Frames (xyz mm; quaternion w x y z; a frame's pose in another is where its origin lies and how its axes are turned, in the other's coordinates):
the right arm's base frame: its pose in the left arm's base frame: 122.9 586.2 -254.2 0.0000 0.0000 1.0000 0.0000
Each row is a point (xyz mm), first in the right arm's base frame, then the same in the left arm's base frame.
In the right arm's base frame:
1: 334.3 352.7 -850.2
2: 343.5 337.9 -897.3
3: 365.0 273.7 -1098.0
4: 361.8 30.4 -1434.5
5: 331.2 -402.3 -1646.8
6: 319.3 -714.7 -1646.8
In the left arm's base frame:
1: -211.4 938.9 596.0
2: -220.6 924.1 643.1
3: -242.1 859.9 843.8
4: -238.9 616.6 1180.3
5: -208.3 183.9 1392.6
6: -196.4 -128.5 1392.6

